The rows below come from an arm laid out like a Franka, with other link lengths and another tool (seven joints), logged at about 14 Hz.
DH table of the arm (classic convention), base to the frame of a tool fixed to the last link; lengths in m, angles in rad. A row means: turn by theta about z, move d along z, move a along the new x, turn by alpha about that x. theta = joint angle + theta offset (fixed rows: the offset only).
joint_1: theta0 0; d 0.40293; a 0; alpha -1.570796
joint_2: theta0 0; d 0; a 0; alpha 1.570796
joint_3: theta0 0; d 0.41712; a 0.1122; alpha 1.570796
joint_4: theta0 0; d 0; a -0.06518; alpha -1.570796
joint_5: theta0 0; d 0.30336; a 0; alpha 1.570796
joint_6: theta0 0; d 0; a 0.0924; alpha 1.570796
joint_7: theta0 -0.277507; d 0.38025; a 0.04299; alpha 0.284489
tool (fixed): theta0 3.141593; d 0.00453; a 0; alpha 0
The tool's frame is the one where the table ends.
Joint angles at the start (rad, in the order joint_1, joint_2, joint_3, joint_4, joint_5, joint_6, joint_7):
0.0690, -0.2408, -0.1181, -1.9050, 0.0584, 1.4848, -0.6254
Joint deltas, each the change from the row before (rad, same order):
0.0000, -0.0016, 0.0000, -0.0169, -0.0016, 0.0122, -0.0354
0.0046, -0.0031, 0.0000, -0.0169, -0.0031, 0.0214, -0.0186
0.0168, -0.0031, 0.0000, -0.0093, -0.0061, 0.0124, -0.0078
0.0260, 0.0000, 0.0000, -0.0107, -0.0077, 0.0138, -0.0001
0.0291, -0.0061, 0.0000, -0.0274, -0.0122, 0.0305, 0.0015
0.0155, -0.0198, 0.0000, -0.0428, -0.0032, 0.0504, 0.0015
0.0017, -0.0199, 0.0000, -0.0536, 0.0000, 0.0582, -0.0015
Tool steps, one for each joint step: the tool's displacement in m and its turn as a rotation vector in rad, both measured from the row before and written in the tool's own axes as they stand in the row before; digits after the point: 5 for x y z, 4 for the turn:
0.00113, -0.00018, 0.00521, -0.0016, 0.0125, -0.0323
-0.00161, -0.00218, 0.00323, 0.0079, 0.0050, -0.0218
-0.00333, 0.00114, 0.00264, 0.0089, 0.0108, -0.0217
-0.00557, 0.00175, 0.00477, 0.0079, 0.0158, -0.0214
-0.00524, 0.00018, 0.00748, 0.0153, 0.0163, -0.0230
-0.00512, -0.00140, 0.00536, 0.0235, -0.0079, -0.0171
-0.00161, -0.00396, 0.00789, 0.0188, -0.0139, -0.0075

